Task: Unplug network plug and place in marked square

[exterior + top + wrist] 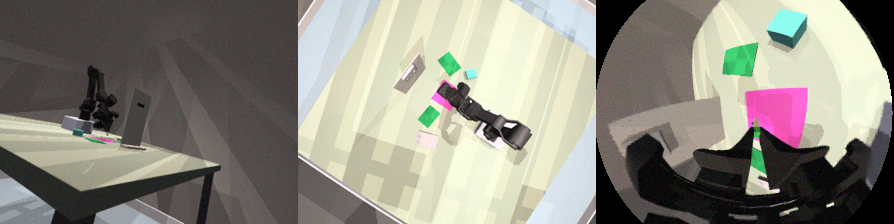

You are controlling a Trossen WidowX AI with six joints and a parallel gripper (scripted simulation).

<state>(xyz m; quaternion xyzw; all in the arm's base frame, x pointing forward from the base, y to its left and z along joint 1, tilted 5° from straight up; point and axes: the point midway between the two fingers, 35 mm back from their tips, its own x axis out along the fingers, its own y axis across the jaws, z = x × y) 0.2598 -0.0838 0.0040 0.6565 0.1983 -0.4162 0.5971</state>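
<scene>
The magenta patch is 10 mm behind my gripper tip and 50 mm below it. Also, from my gripper tip: pale panel (180 mm ahead, 100 mm above); network plug (right at my gripper tip).
</scene>
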